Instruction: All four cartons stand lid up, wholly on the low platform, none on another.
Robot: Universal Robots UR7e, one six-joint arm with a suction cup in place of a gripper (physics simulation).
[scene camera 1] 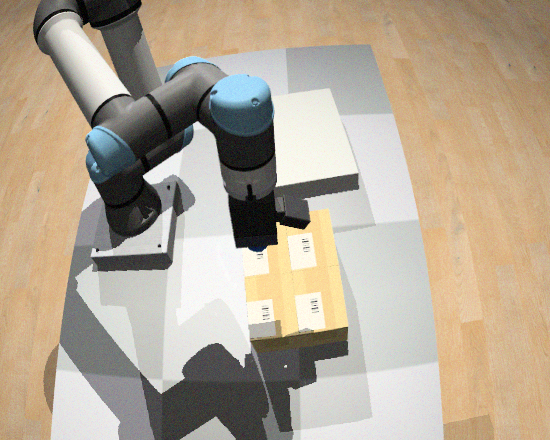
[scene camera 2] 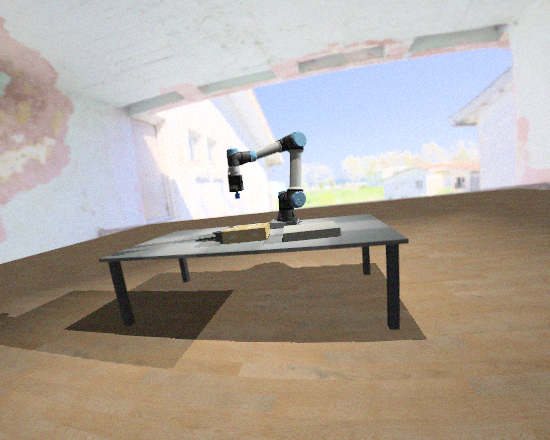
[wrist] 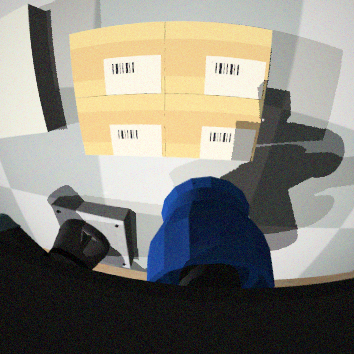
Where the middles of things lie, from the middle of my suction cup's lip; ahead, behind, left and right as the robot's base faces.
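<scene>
My suction cup is 440 mm to the right of the low white platform (scene camera 1: 313,154), 100 mm short of it and 250 mm above it.
</scene>
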